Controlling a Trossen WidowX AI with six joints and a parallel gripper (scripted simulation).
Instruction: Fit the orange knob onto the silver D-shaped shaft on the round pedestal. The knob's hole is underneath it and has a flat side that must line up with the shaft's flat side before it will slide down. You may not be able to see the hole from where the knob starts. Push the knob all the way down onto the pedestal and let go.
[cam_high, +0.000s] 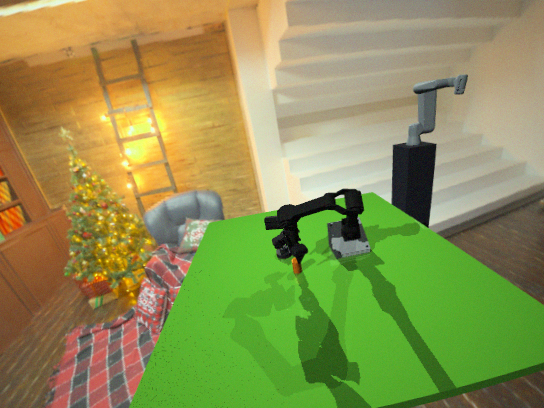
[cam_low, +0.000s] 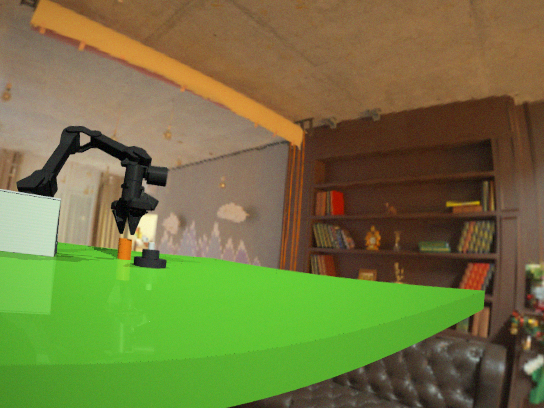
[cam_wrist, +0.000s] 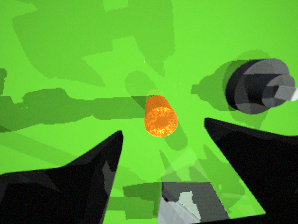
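The orange knob lies 30 mm below my gripper tip. Also, from my gripper tip: dark round pedestal (50 mm ahead, 150 mm to the right, 40 mm below).
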